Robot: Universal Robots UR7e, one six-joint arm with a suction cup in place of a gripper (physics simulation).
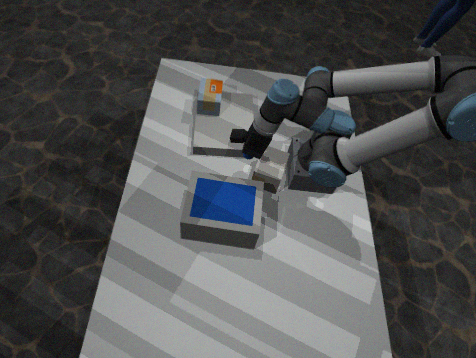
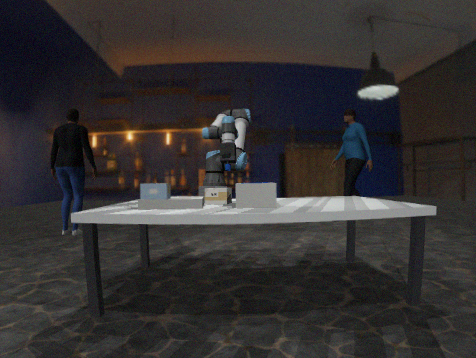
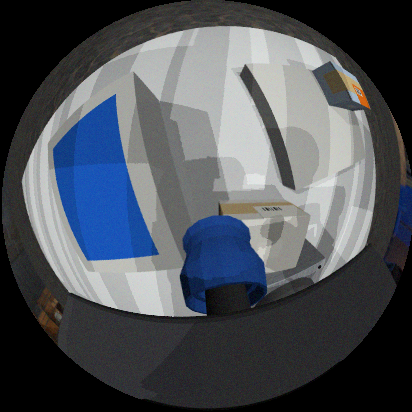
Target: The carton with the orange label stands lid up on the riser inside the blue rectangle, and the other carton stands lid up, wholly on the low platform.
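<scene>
The carton with the orange label [image 1: 210, 97] [image 2: 155, 191] [image 3: 342, 87] is blue-grey with tan tape. It stands at the far left corner of the low platform [image 1: 215, 134] [image 2: 170, 202] [image 3: 305, 100], its orange label on top. The other carton [image 1: 270, 167] [image 2: 218, 196] [image 3: 280, 235] is whitish and rests on the table; its taped, labelled face is turned sideways. The blue rectangle [image 1: 225, 200] [image 3: 100, 190] lies bare on top of the grey riser [image 1: 220, 237] [image 2: 256, 195] [image 3: 155, 140]. My suction cup [image 1: 247, 155] [image 2: 227, 166] [image 3: 220, 250] hangs above and slightly beside the whitish carton, apart from it, holding nothing.
The arm's dark base block [image 1: 312, 183] is right beside the whitish carton. That carton sits between the base, the low platform and the riser. The white table [image 1: 165, 280] [image 2: 325, 212] carries them all. Two people [image 2: 72, 160] [image 2: 354, 150] stand beyond the table.
</scene>
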